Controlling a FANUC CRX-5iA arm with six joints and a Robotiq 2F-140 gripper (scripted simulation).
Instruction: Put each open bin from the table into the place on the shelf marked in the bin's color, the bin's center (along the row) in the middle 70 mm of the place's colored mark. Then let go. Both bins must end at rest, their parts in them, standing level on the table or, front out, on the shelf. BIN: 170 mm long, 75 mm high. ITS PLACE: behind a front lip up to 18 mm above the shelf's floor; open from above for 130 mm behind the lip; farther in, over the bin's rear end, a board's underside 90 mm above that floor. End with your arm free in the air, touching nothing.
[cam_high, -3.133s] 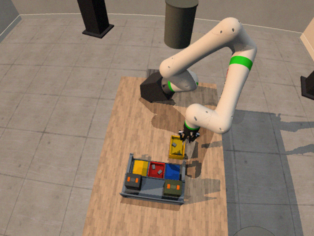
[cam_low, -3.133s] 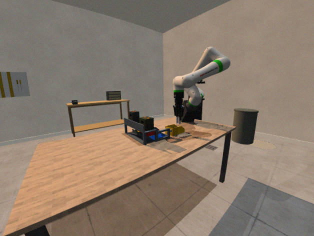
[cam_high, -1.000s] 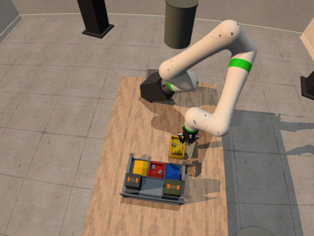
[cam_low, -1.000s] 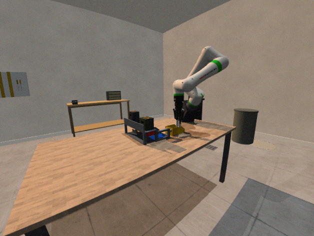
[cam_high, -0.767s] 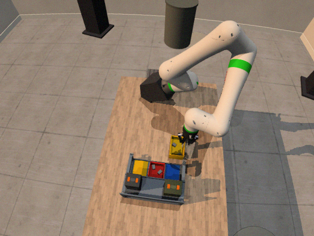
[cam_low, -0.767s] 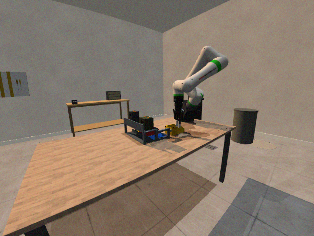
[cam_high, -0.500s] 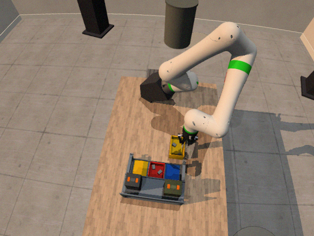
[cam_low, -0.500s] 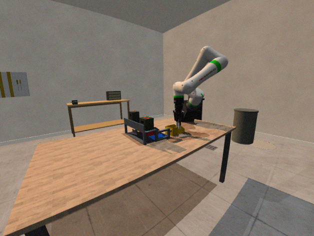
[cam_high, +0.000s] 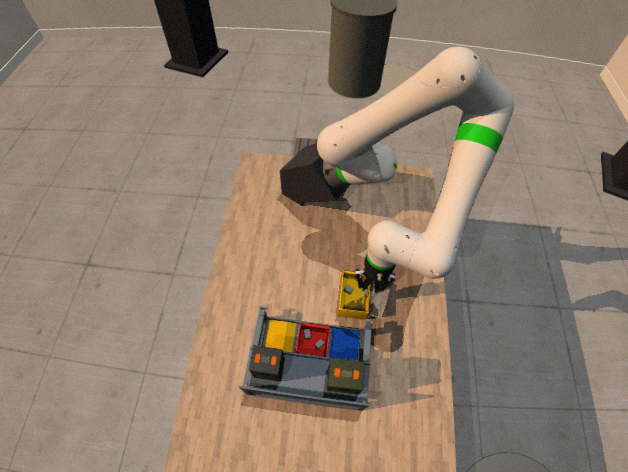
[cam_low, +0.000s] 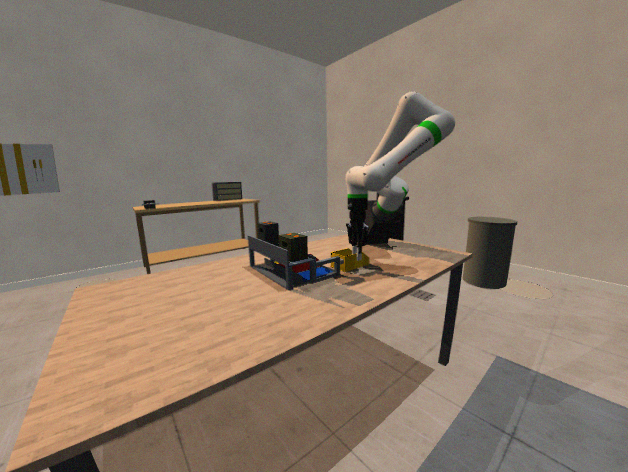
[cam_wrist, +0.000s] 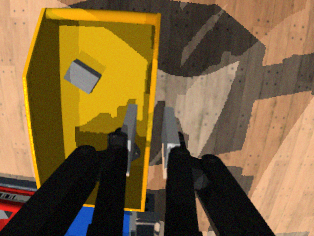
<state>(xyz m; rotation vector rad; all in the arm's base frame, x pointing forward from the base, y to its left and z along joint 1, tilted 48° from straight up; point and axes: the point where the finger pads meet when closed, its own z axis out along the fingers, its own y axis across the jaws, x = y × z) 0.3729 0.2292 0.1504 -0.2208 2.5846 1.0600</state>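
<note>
The yellow bin is 50 mm to the right of my hand, 40 mm below it and 10 mm ahead of it. The rest, counted from my hand: blue-marked place 230 mm ahead, 70 mm below; then red bin 260 mm ahead, 110 mm to the right, 30 mm below; then red mark 260 mm ahead, 110 mm to the right, 70 mm below.
</note>
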